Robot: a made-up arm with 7 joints. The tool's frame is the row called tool.
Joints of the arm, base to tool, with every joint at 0 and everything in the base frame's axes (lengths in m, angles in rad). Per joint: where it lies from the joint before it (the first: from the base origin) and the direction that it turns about. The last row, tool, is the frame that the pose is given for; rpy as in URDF.
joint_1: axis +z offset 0 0 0.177
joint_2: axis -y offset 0 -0.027 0.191
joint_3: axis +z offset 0 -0.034 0.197
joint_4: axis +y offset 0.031 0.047 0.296
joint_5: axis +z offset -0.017 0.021 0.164
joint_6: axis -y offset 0 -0.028 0.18
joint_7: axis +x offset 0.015 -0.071 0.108
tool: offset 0 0 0 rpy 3.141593 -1.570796 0
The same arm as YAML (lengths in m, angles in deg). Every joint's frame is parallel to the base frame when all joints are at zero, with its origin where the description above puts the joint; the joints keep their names.
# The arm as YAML. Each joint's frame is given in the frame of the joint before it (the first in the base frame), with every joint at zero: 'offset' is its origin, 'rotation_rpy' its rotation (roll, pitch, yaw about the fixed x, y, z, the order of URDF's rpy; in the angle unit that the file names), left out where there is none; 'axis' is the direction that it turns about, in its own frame. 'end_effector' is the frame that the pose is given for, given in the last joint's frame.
length_unit: m
angle_unit: deg
chain:
  - id: joint_1
    offset: [0.0, 0.0, 0.177]
    axis: [0.0, 0.0, 1.0]
  - id: joint_2
    offset: [0.0, -0.027, 0.191]
    axis: [0.0, -1.0, 0.0]
  - id: joint_3
    offset: [0.0, -0.034, 0.197]
    axis: [0.0, 0.0, 1.0]
  - id: joint_4
    offset: [0.031, 0.047, 0.296]
    axis: [0.0, 1.0, 0.0]
  - id: joint_5
    offset: [-0.017, 0.021, 0.164]
    axis: [0.0, 0.0, 1.0]
  - id: joint_6
    offset: [0.0, -0.028, 0.18]
    axis: [0.0, -1.0, 0.0]
  - id: joint_7
    offset: [0.015, -0.071, 0.108]
    axis: [1.0, 0.0, 0.0]
end_effector:
  offset: [0.0, 0.0, 0.0]
  rotation_rpy: [-180.0, -90.0, 0.0]

